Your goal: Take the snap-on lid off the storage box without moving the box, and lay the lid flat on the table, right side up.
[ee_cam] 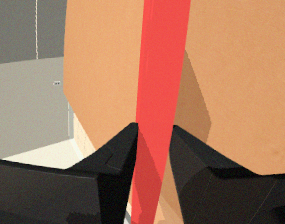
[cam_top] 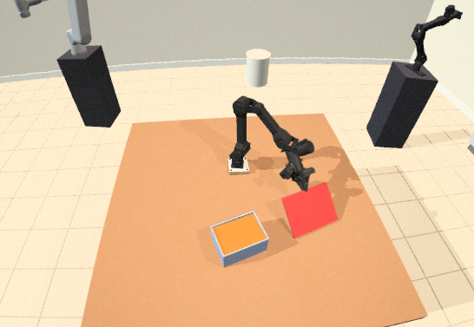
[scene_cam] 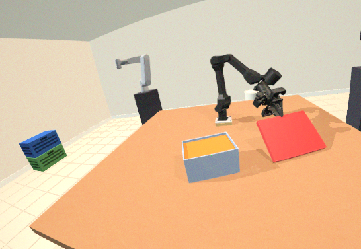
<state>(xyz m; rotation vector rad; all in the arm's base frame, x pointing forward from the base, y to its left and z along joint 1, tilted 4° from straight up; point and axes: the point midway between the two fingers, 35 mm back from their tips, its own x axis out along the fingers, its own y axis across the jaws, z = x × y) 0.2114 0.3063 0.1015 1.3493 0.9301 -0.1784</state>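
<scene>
The red lid lies 6 cm ahead of my gripper tip, 3 cm to the left of it and 5 cm below it. From my gripper tip the other things lie so: grey-blue storage box 22 cm ahead, 28 cm to the right, 6 cm below.
</scene>
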